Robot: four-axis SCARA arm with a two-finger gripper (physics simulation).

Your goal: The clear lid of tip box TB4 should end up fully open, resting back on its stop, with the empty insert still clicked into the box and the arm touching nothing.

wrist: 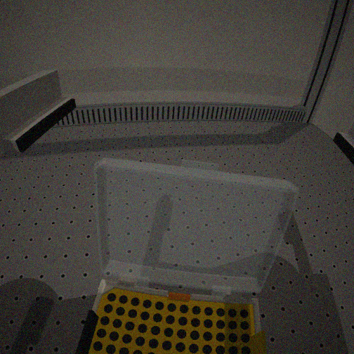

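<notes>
The clear lid (200,220) of the tip box stands open at the middle of the wrist view, leaning back from the hinge edge; whether it rests on a stop cannot be told. The yellow insert (165,313) lies inside the box (101,289) below it, with rows of dark empty holes. It looks level along its far edge; its near part is cut off by the view. My gripper (210,98) is open, its dark-padded fingers wide apart at the left and right edges, with nothing between them. No contact between fingers and lid shows. No TB4 label is readable.
A perforated deck (55,215) surrounds the box. A slotted vent strip (180,113) runs along the back below a grey wall (175,40). An orange piece (179,296) sits at the hinge edge. A black part (88,332) is at the box's left side. Shadows cross the deck.
</notes>
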